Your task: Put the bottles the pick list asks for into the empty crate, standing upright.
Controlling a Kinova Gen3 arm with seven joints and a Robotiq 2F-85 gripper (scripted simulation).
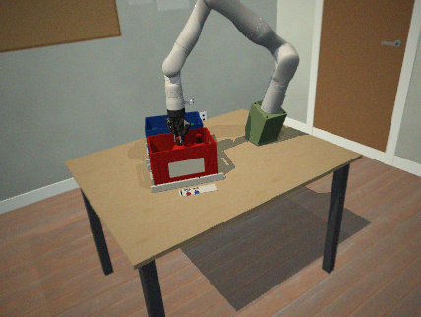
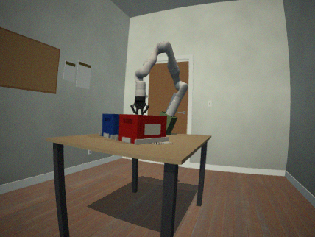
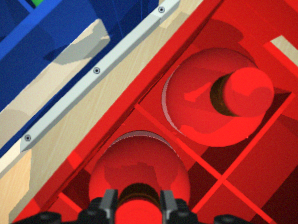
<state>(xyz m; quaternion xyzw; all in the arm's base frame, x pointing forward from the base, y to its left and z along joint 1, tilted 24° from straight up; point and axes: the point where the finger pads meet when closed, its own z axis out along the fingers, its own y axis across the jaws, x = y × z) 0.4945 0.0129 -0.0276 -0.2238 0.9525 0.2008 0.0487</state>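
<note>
Now: the blue-label bottle 5 cm ahead of my hand, 17 cm to the right of it and 8 cm below it. From my hand the other things lie so: red crate (1 cm ahead, 4 cm to the left, 8 cm below); blue crate (5 cm behind, 19 cm to the right, 8 cm below); green-label bottle (12 cm behind, 12 cm to the right, 8 cm below).
</note>
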